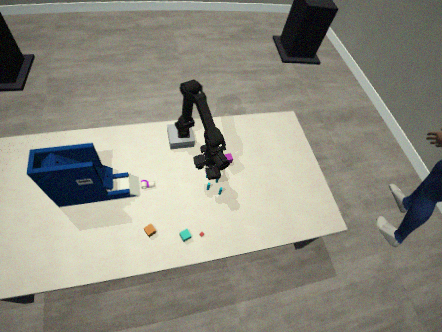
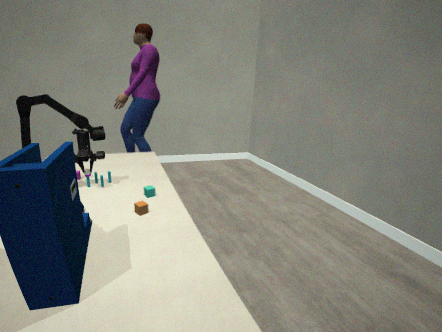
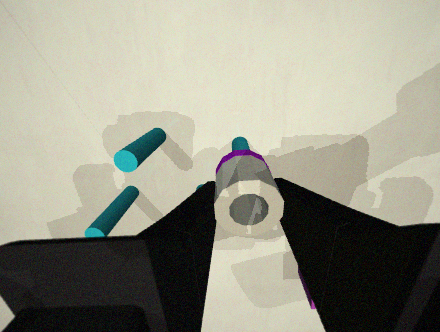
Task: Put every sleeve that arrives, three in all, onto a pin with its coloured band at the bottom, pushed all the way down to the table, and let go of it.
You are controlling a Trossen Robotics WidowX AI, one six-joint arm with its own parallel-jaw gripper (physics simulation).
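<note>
My gripper [image 2: 87, 173] [image 3: 244, 187] is shut on a white sleeve [image 3: 245, 172], held upright with its purple band at the lower end. One teal pin [image 2: 88, 182] [image 3: 240, 143] shows just past the band; I cannot tell whether its tip is inside the sleeve. Two other teal pins [image 1: 208, 186] [image 1: 220, 190] [image 3: 140, 150] [image 3: 112, 212] stand bare, and a further pin [image 3: 200, 187] is mostly hidden behind the left finger. A second white sleeve [image 1: 151, 184] with a purple band lies on its side at the chute's mouth. The third sleeve is not identifiable.
A tall blue dispenser [image 1: 75, 182] [image 2: 45, 225] stands at the left. A magenta block [image 1: 229, 158] [image 2: 78, 175] is close beside the gripper. An orange block [image 1: 150, 230] [image 2: 141, 208], a teal block [image 1: 185, 235] [image 2: 149, 191] and a small red block [image 1: 202, 234] lie near the front edge.
</note>
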